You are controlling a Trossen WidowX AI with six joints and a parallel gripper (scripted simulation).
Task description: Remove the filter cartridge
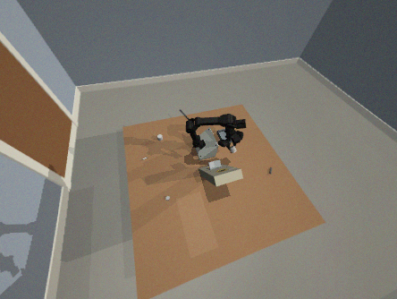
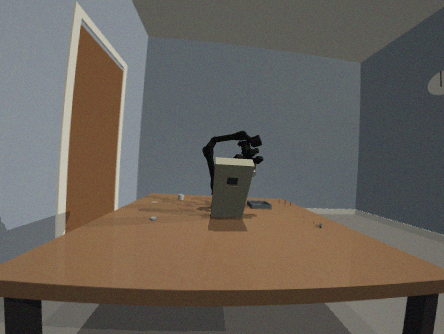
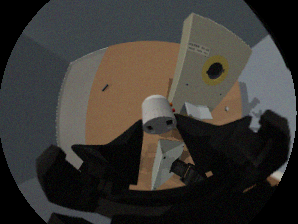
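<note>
Right now the tray is 290 mm behind my gripper tip, 260 mm below it and 150 mm to the left of it. Also, from my gripper tip: round filter cartridge (right at my gripper tip); then service panel (130 mm to the right, 100 mm below, 100 mm ahead).
</note>
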